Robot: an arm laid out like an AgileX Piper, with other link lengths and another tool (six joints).
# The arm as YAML. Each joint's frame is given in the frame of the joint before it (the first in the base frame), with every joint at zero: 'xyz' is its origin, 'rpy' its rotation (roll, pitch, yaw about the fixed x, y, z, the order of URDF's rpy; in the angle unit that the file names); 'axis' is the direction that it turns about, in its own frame. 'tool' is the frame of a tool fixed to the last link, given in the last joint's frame.
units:
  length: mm
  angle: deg
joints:
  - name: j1
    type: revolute
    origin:
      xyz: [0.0, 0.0, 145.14]
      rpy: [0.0, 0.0, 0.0]
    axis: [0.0, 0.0, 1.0]
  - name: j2
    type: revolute
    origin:
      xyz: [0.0, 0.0, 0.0]
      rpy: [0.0, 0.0, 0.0]
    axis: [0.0, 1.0, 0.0]
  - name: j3
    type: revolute
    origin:
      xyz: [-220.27, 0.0, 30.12]
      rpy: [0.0, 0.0, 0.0]
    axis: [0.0, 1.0, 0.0]
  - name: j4
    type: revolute
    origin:
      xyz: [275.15, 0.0, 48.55]
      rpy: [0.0, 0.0, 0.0]
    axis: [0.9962, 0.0, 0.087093]
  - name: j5
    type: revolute
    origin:
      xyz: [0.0, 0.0, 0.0]
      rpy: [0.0, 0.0, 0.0]
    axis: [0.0, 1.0, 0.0]
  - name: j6
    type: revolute
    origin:
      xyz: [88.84, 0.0, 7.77]
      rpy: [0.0, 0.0, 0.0]
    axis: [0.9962, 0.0, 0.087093]
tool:
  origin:
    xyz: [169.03, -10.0, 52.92]
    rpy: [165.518, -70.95, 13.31]
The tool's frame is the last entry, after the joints.
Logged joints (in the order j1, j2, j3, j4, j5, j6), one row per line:
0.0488, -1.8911, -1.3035, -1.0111, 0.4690, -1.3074
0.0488, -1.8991, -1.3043, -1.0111, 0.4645, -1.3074
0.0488, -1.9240, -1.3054, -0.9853, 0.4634, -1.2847
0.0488, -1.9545, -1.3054, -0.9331, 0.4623, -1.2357
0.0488, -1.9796, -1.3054, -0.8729, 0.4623, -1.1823
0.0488, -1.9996, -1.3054, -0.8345, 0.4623, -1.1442
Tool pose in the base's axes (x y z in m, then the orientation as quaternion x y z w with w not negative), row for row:
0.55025, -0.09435, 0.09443, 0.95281, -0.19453, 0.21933, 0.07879
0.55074, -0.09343, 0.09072, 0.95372, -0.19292, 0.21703, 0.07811
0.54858, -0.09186, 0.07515, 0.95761, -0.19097, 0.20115, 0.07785
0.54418, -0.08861, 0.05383, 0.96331, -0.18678, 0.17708, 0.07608
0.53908, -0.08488, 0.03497, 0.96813, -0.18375, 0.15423, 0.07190
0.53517, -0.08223, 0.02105, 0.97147, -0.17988, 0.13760, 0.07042
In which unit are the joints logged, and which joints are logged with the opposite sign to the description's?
The joints are logged in radians. Opposite sign: j2, j6.
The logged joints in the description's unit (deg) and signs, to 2 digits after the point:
2.80, 108.35, -74.69, -57.93, 26.87, 74.91
2.80, 108.81, -74.73, -57.93, 26.61, 74.91
2.80, 110.24, -74.79, -56.45, 26.55, 73.61
2.80, 111.98, -74.79, -53.46, 26.49, 70.80
2.80, 113.42, -74.79, -50.01, 26.49, 67.74
2.80, 114.57, -74.79, -47.81, 26.49, 65.56

